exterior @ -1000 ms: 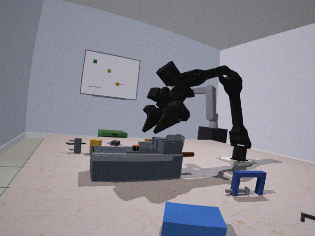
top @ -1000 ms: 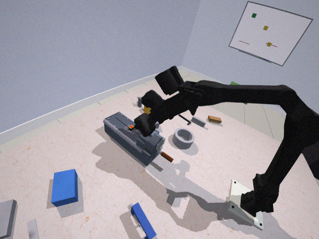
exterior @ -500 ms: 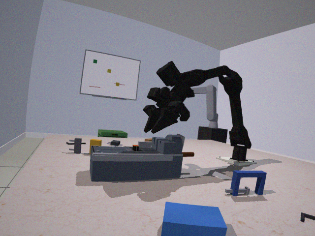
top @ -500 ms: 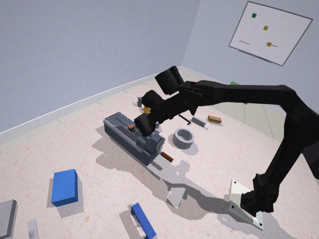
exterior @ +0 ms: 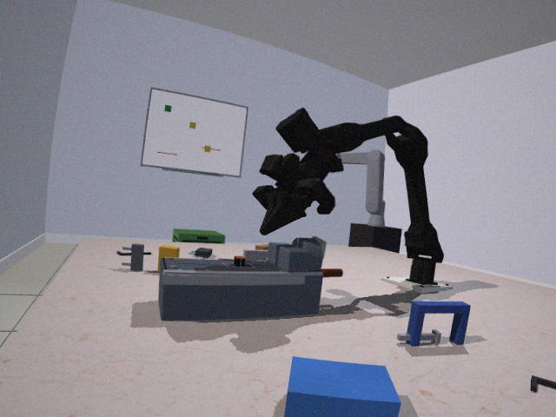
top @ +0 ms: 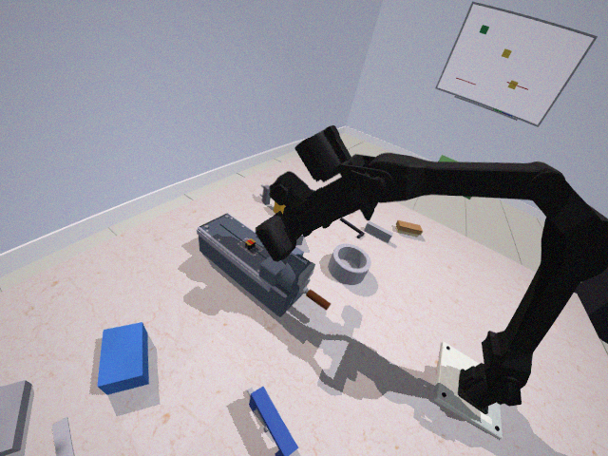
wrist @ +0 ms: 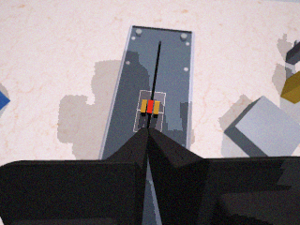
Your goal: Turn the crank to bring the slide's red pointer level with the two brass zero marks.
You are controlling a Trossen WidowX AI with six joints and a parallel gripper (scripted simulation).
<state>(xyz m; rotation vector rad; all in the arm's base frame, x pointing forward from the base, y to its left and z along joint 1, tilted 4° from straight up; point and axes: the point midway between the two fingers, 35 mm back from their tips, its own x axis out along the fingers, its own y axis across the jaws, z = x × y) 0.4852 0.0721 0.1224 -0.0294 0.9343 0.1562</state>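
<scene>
The red pointer lies 5 cm below my gripper tip and 4 cm ahead of it. The rest, counted from my gripper tip: brown crank handle 15 cm behind, 7 cm below; yellow block 23 cm to the right, 13 cm ahead, 10 cm below; grey block 16 cm to the right, 11 cm below, 5 cm ahead.
</scene>
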